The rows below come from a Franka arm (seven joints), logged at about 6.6 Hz.
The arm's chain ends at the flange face. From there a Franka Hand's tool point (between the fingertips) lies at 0.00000 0.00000 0.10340 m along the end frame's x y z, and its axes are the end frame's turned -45 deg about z.
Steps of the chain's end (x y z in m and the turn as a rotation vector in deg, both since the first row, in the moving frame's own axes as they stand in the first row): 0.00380 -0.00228 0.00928 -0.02 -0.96 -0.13; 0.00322 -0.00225 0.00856 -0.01 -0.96 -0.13; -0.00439 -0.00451 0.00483 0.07 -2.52 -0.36; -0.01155 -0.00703 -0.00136 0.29 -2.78 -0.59; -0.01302 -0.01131 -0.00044 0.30 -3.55 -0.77; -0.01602 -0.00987 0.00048 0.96 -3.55 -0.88; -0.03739 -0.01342 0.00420 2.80 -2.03 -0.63; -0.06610 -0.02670 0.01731 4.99 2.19 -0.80; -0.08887 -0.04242 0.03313 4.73 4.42 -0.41
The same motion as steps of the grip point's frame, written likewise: 0.00305 -0.00012 0.00927 0.66 -0.69 -0.13; 0.00263 -0.00052 0.00855 0.67 -0.69 -0.13; -0.00305 -0.00959 0.00473 1.83 -1.73 -0.36; -0.00639 -0.01704 -0.00148 2.17 -1.76 -0.59; -0.00539 -0.02209 -0.00064 2.72 -2.30 -0.77; -0.00770 -0.02403 0.00027 3.19 -1.83 -0.88; -0.01600 -0.04209 0.00401 3.42 0.54 -0.63; -0.01874 -0.06925 0.01684 1.98 5.08 -0.80; -0.02120 -0.09327 0.03247 0.22 6.47 -0.41
